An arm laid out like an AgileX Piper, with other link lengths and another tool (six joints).
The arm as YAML. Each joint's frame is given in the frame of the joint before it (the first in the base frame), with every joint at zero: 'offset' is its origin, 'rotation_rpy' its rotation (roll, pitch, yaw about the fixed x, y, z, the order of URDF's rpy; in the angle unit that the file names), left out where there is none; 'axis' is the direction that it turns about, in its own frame. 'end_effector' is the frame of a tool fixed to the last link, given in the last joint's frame.
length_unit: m
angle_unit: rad
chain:
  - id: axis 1
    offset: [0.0, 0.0, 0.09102]
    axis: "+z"
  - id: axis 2
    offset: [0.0, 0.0, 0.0]
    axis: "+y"
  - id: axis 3
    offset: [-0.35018, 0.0, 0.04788]
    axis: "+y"
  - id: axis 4
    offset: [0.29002, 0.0, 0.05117]
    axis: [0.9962, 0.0, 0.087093]
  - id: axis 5
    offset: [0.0, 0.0, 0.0]
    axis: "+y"
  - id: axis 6
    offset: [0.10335, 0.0, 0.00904]
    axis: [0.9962, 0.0, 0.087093]
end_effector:
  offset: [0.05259, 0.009, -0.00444]
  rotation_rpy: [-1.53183, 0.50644, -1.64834]
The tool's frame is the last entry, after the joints.
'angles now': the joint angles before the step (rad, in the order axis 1, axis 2, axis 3, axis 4, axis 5, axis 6). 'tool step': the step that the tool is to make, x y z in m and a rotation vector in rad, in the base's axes. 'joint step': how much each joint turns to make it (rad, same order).
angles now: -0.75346, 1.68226, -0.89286, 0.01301, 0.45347, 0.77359
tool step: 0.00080, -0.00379, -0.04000, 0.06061, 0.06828, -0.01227
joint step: -0.00338, 0.10408, -0.00041, -0.01300, -0.01247, 0.01901
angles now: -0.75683, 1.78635, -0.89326, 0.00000, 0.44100, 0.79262
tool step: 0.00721, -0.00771, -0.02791, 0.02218, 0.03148, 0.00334
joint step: 0.00001, 0.08948, -0.02512, -0.01051, -0.02623, 0.00480
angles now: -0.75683, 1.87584, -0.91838, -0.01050, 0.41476, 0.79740
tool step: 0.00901, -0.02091, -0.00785, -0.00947, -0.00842, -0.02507
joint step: -0.02041, 0.05732, -0.06095, -0.00599, -0.00895, 0.00972
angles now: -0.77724, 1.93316, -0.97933, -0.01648, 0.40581, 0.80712
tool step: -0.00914, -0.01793, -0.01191, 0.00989, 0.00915, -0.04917
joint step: -0.04418, 0.03997, -0.01917, -0.00315, -0.00727, 0.00782
